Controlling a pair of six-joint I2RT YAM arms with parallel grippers.
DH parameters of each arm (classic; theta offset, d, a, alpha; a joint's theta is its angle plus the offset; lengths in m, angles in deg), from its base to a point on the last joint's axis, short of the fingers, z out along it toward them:
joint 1: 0 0.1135 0.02 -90
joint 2: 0 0 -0.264 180
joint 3: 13.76 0 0.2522 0
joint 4: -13.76 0 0.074 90
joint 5: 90 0 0 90
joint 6: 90 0.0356 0 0
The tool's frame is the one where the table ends.
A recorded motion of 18 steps. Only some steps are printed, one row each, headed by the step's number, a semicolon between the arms.
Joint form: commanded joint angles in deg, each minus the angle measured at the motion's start. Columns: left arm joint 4, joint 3, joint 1, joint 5, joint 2, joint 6; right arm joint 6, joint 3, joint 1, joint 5, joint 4, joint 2.
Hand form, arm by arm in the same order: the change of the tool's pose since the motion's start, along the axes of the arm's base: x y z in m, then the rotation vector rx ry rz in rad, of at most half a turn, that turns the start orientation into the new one. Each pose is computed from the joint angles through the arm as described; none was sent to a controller.
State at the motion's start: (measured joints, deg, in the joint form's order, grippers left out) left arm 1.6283 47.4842 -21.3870 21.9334 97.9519 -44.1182; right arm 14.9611 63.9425 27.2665 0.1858 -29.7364 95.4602
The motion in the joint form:
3: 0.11 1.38 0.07 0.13 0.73 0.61; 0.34 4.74 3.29 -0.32 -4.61 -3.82
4: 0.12 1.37 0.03 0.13 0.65 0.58; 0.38 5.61 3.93 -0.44 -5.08 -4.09
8: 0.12 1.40 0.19 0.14 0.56 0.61; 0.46 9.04 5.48 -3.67 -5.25 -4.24
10: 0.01 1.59 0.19 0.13 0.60 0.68; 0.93 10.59 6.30 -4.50 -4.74 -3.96
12: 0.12 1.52 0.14 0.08 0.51 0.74; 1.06 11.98 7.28 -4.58 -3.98 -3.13
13: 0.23 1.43 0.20 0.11 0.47 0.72; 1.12 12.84 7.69 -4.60 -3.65 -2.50
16: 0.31 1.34 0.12 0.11 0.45 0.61; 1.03 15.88 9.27 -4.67 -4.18 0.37
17: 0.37 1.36 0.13 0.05 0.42 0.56; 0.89 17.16 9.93 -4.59 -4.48 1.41
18: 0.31 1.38 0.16 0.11 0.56 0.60; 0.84 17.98 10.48 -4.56 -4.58 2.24
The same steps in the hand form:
3: 0.0058 -0.0019 0.0028 -0.0018 -0.0178 -0.0077; -0.0115 0.0160 0.0416 0.0402 -0.0566 0.0551
4: 0.0056 -0.0021 0.0032 -0.0025 -0.0188 -0.0080; -0.0129 0.0196 0.0472 0.0481 -0.0655 0.0668
8: 0.0061 -0.0013 0.0038 -0.0031 -0.0210 -0.0057; -0.0135 0.0324 0.0667 0.1205 -0.0920 0.1234
10: 0.0066 -0.0015 0.0044 -0.0027 -0.0224 -0.0064; -0.0129 0.0393 0.0744 0.1507 -0.1095 0.1397
12: 0.0064 -0.0017 0.0047 -0.0025 -0.0254 -0.0074; -0.0114 0.0476 0.0783 0.1652 -0.1268 0.1564
13: 0.0063 -0.0013 0.0046 -0.0034 -0.0260 -0.0065; -0.0098 0.0518 0.0799 0.1714 -0.1342 0.1632
16: 0.0059 -0.0016 0.0044 -0.0043 -0.0251 -0.0065; -0.0054 0.0673 0.0792 0.1702 -0.1264 0.1925
17: 0.0060 -0.0016 0.0047 -0.0046 -0.0267 -0.0051; -0.0042 0.0735 0.0796 0.1683 -0.1260 0.2051
18: 0.0062 -0.0015 0.0040 -0.0039 -0.0239 -0.0057; -0.0035 0.0786 0.0790 0.1671 -0.1241 0.2151

